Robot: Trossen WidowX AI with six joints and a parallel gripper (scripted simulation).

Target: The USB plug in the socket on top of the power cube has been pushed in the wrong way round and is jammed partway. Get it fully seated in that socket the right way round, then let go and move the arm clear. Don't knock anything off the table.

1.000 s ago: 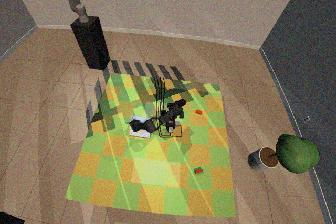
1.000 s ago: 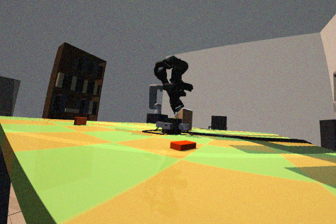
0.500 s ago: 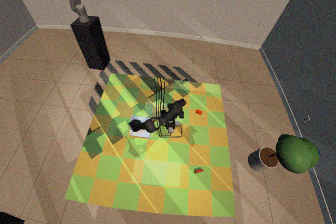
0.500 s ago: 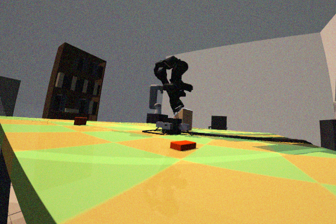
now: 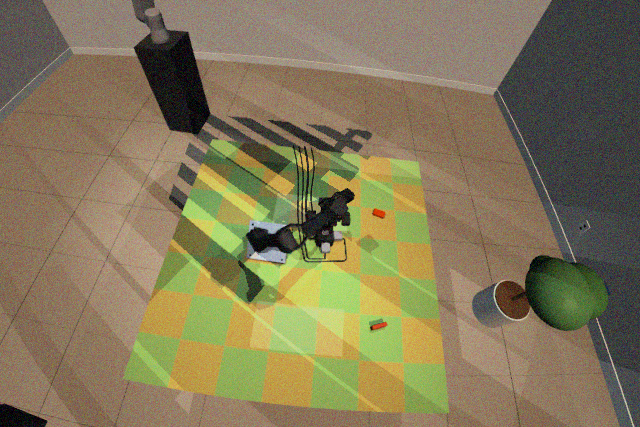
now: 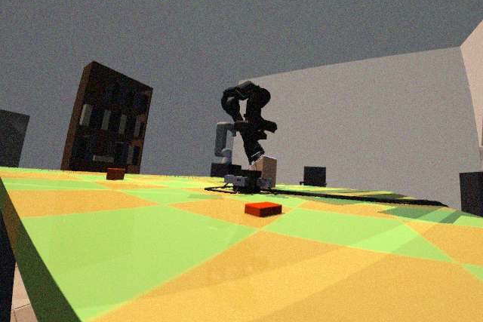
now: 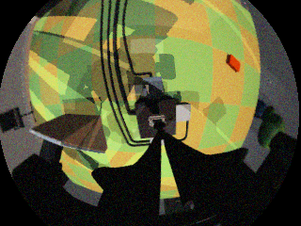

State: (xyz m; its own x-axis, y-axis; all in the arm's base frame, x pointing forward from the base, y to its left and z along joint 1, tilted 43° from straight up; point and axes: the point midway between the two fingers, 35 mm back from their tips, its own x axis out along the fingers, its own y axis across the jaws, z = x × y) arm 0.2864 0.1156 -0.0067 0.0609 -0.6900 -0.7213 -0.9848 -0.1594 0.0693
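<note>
The USB plug is 20 mm below my gripper tip.
</note>
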